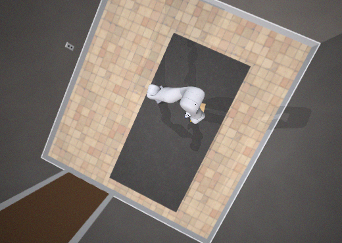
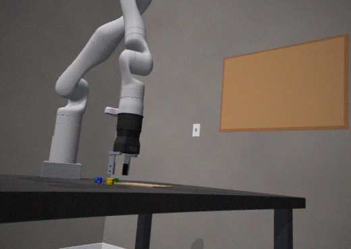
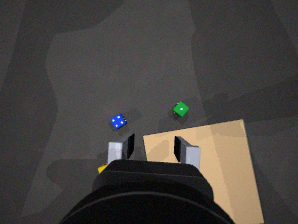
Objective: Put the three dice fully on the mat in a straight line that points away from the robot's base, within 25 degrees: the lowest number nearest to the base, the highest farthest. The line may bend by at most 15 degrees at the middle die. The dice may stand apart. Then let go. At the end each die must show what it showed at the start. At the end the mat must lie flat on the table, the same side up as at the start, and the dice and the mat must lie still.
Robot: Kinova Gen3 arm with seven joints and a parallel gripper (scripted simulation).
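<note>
Right now my hand is 5 cm past the green die, 3 cm to the right of it and 4 cm above it. The rest, counted from my hand: blue die 2 cm behind, 5 cm to the right, 4 cm below; mat 5 cm ahead, 7 cm to the left, 4 cm below; yellow die 4 cm ahead, 6 cm to the right, 4 cm below.
</note>
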